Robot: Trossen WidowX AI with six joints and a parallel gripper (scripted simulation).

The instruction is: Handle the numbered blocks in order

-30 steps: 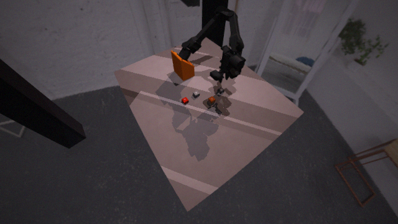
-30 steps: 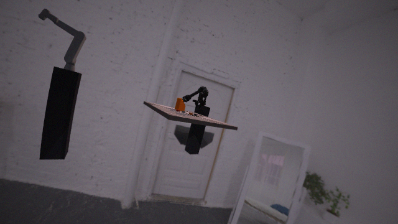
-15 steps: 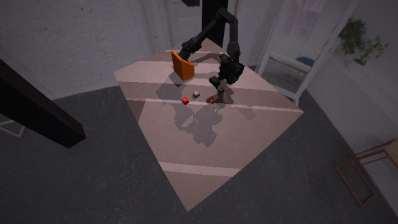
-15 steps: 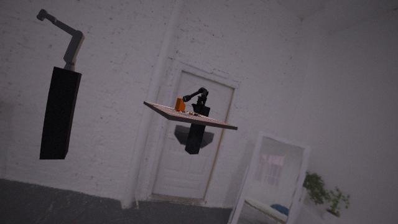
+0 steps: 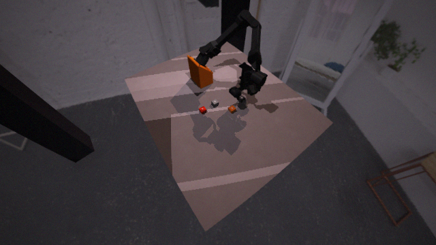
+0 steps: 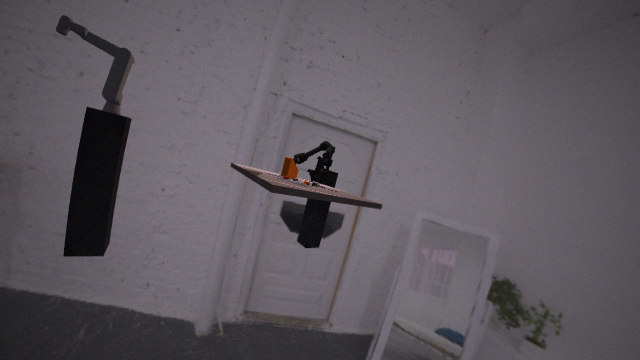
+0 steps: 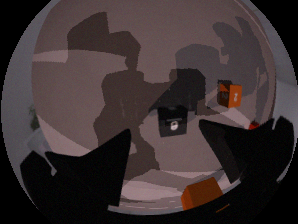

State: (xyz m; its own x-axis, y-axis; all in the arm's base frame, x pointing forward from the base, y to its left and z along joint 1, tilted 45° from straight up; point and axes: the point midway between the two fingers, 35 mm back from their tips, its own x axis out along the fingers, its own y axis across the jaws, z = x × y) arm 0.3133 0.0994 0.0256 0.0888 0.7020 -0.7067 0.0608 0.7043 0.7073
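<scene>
The red block lies 24 cm to the right of my gripper tip, 8 cm behind it and 1 cm below it. Also, from my gripper tip: orange block (11 cm to the right, 2 cm ahead, 1 cm below).
</scene>
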